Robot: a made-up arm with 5 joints.
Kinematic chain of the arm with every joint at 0, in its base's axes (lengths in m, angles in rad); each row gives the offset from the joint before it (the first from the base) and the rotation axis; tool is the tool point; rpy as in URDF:
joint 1: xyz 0.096 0 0.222 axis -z
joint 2: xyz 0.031 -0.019 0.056 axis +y
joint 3: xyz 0.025 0 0.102 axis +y
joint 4: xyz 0.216 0 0.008 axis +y
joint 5: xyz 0.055 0.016 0 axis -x
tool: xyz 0 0 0 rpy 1.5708 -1.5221 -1.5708
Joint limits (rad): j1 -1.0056..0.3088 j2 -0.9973..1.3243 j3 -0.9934..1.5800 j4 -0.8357..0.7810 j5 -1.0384..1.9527
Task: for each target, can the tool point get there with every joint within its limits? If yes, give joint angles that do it. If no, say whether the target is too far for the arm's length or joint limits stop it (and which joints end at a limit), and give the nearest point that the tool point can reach.
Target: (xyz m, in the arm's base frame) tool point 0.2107 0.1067 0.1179
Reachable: yes | joints -0.7685 0.1579 1.1645 -0.2031 0.0732
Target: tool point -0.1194 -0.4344 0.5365
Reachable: no: too far | nearest point -0.0026 -0.1610 0.5654 | short by 0.299 m
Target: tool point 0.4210 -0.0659 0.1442
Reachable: yes | joints 0.1909 0.9295 -0.1152 -0.3783 1.1991
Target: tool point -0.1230 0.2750 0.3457
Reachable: no: joint limits stop it (at a limit: joint 1, joint 2, joint 3) | nearest point -0.0191 0.0336 0.2473 | short by 0.281 m
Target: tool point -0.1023 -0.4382 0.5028
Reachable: no: too far | nearest point -0.0026 -0.1610 0.5654 | short by 0.301 m
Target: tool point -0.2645 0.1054 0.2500
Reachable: no: joint limits stop it (at a limit: joint 2, joint 3) | nearest point -0.0257 0.0356 0.2255 | short by 0.250 m
